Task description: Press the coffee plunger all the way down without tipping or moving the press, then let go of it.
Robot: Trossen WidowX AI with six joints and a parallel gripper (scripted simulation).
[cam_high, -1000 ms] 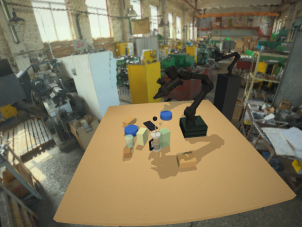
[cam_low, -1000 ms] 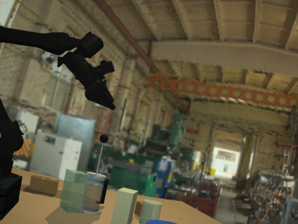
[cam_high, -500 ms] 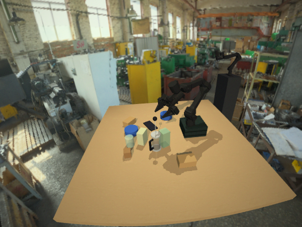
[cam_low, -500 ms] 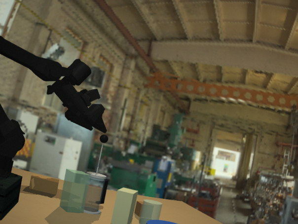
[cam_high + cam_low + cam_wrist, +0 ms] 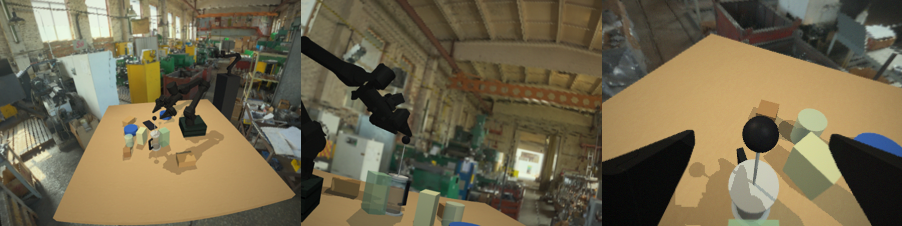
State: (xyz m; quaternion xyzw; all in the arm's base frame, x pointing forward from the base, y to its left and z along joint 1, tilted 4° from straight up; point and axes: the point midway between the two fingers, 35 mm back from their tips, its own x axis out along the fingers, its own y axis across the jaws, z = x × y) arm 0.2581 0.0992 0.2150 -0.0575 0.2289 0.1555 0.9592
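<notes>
My gripper tip is 20 mm short of the coffee press, 10 mm to the right of it and 140 mm above it. Also, from my gripper tip: pale green block (50 mm behind, 20 mm to the right, 200 mm below); cream block (100 mm ahead, 90 mm to the right, 210 mm below); dark flat tile (10 mm ahead, 290 mm to the right, 270 mm below).
</notes>
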